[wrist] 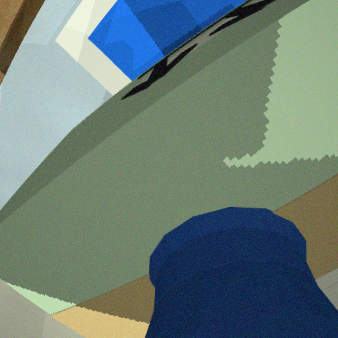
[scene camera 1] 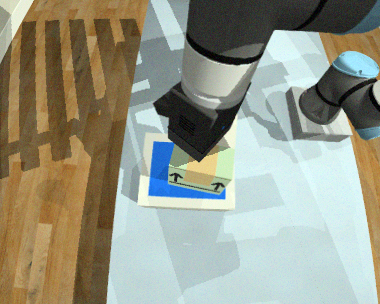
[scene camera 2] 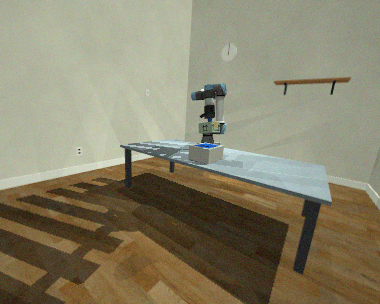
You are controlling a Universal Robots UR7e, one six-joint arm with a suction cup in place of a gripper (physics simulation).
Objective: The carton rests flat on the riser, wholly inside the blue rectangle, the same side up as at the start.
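Places are measured from the arm's base along level axes (x ahead, y left, z up), in millimetres.
Where they show: hand, its tool point: [wrist: 218, 231] [scene camera 2: 209, 123]; arm's base, origin of its link: [scene camera 1: 317, 107] [scene camera 2: 207, 142].
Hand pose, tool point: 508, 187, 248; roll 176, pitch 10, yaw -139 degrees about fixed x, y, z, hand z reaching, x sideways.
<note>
Things, the pixels of their top centre, and the offset from my tool point, as dx, dy, dz. Level surfaces: height alone.
- carton, centre of its top: [wrist: 316, 328] [scene camera 1: 206, 136] [scene camera 2: 209, 120] -19, -11, +23
- riser, centre of its top: [wrist: 224, 59] [scene camera 1: 188, 169] [scene camera 2: 207, 145] +4, -7, -187
- light blue table, height of its surface: dz -307
The carton [scene camera 1: 200, 175] [scene camera 2: 205, 128] [wrist: 150, 165] is pale green with an orange-tan band, and black arrows on its side point up. It hangs in the air; scene camera 2 shows a gap between it and the riser [scene camera 1: 185, 203] [scene camera 2: 199, 154] [wrist: 95, 60]. The riser is a cream block with a blue rectangle [scene camera 1: 160, 175] [scene camera 2: 207, 145] [wrist: 115, 40] on top. My dark blue suction cup [scene camera 2: 210, 120] [wrist: 227, 240] is on the carton's top face and holds it. In scene camera 1 the wrist hides the cup and part of the carton.
The riser stands on the light blue table [scene camera 1: 200, 270] [scene camera 2: 280, 172], near its long edge. The arm's base stands on a grey block [scene camera 1: 320, 131] at the right in scene camera 1. A wall shelf [scene camera 2: 312, 81] and a clock [scene camera 2: 229, 51] hang beyond the table.
</note>
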